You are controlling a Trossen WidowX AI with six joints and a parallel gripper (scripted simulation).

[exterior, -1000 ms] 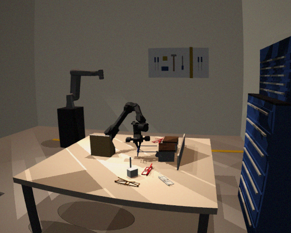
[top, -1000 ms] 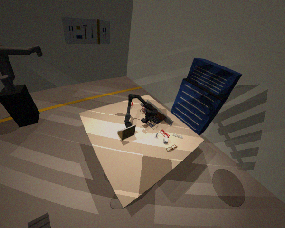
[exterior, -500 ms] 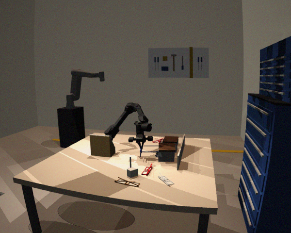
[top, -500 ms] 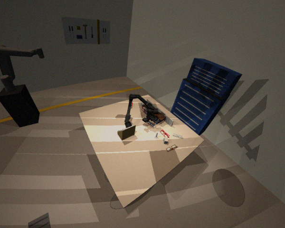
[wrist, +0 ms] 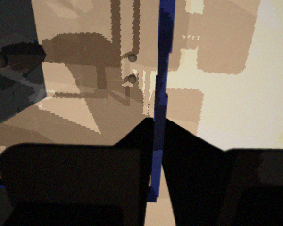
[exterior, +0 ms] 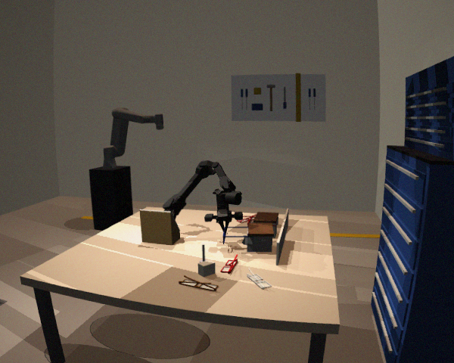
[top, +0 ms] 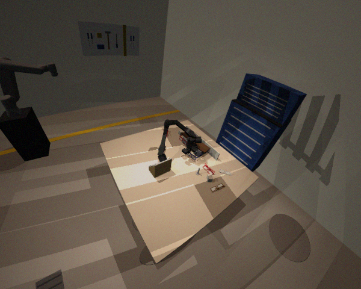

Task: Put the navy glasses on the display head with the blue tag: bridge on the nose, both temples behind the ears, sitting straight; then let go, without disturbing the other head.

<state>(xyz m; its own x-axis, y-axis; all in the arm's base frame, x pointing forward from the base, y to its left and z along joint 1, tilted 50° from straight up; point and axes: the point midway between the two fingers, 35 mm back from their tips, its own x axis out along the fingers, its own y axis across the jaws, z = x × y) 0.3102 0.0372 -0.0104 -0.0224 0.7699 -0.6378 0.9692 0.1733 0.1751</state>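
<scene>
My gripper tip is 15 cm short of the dark display head and 1 cm above it. Also, from my gripper tip: upright panel (27 cm ahead, 13 cm to the left, 1 cm below).
</scene>
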